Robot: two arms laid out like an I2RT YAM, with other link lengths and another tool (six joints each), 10 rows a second.
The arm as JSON. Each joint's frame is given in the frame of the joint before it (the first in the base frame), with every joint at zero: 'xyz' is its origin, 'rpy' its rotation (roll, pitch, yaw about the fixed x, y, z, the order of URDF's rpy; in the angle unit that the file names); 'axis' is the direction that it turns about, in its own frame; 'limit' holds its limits. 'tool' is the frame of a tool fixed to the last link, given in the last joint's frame.
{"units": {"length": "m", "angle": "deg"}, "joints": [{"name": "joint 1", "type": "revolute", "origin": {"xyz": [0.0, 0.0, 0.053], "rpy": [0.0, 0.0, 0.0]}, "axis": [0.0, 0.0, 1.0], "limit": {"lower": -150.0, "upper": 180.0}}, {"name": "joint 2", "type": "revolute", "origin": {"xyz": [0.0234, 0.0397, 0.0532], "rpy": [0.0, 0.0, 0.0]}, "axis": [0.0, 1.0, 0.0], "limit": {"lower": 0.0, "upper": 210.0}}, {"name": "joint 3", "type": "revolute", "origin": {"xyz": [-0.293, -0.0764, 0.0], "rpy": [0.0, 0.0, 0.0]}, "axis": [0.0, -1.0, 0.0], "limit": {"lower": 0.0, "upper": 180.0}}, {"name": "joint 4", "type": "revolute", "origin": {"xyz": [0.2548, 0.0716, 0.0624], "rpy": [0.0, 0.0, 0.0]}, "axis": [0.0, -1.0, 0.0], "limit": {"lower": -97.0, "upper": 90.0}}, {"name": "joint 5", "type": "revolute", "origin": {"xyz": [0.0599, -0.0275, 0.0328], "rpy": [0.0, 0.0, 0.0]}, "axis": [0.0, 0.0, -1.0], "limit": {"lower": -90.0, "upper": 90.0}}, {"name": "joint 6", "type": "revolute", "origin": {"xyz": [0.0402, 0.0, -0.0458], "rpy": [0.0, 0.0, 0.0]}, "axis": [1.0, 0.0, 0.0], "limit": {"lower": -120.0, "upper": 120.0}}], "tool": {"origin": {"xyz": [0.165, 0.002, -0.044], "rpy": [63.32, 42.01, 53.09]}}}
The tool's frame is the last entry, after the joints.
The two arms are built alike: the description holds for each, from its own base.
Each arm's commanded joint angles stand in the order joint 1, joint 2, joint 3, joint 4, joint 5, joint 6.
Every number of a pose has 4 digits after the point.
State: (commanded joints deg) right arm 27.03 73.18 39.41 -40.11 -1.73 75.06; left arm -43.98 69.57 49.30 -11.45 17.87 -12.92
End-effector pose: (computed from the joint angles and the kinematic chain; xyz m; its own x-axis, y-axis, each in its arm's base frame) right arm 0.1852 0.1580 0.0373 0.0785 0.9526 -0.2938 0.9720 -0.0076 0.2350; left arm 0.2204 -0.3004 0.1702 0.2323 0.1535 -0.9605 0.9262 0.2665 0.2666
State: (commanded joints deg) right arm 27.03 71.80 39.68 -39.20 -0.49 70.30; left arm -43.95 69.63 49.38 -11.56 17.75 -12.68
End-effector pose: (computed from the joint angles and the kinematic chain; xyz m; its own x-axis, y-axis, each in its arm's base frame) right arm 0.1914 0.1552 0.0428 0.0278 0.9506 -0.3091 0.9534 0.0677 0.2940; left arm 0.2211 -0.2999 0.1700 0.2351 0.1569 -0.9592 0.9254 0.2658 0.2702
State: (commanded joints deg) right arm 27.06 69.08 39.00 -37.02 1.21 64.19; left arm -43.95 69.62 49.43 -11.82 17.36 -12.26
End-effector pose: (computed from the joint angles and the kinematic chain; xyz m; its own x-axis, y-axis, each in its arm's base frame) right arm 0.1993 0.1507 0.0494 -0.0268 0.9426 -0.3330 0.9112 0.1600 0.3796; left arm 0.2221 -0.2986 0.1692 0.2402 0.1648 -0.9566 0.9233 0.2656 0.2775
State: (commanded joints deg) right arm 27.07 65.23 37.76 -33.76 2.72 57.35; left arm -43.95 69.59 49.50 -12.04 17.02 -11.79
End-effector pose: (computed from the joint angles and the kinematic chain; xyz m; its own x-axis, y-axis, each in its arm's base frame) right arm 0.2091 0.1470 0.0594 -0.0746 0.9298 -0.3605 0.8386 0.2541 0.4818; left arm 0.2230 -0.2975 0.1689 0.2467 0.1715 -0.9538 0.9211 0.2645 0.2858
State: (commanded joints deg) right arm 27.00 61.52 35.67 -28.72 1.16 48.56; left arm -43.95 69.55 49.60 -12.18 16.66 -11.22
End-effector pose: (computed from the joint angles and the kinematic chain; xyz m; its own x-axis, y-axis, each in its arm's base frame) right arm 0.2156 0.1520 0.0687 -0.1605 0.9122 -0.3769 0.7273 0.3675 0.5797; left arm 0.2244 -0.2965 0.1692 0.2562 0.1775 -0.9502 0.9181 0.2629 0.2967
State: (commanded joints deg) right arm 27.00 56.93 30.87 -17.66 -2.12 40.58; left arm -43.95 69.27 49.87 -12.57 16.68 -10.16
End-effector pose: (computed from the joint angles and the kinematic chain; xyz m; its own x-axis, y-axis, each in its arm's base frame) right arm 0.2284 0.1670 0.0809 -0.2187 0.9014 -0.3736 0.5452 0.4304 0.7194; left arm 0.2246 -0.2957 0.1715 0.2732 0.1797 -0.9450 0.9157 0.2525 0.3128
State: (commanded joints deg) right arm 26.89 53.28 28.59 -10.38 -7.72 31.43; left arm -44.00 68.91 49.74 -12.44 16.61 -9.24
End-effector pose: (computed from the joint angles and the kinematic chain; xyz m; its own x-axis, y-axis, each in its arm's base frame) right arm 0.2319 0.1842 0.1015 -0.3058 0.8632 -0.4018 0.3308 0.4921 0.8053; left arm 0.2247 -0.2951 0.1728 0.2910 0.1797 -0.9397 0.9121 0.2445 0.3292
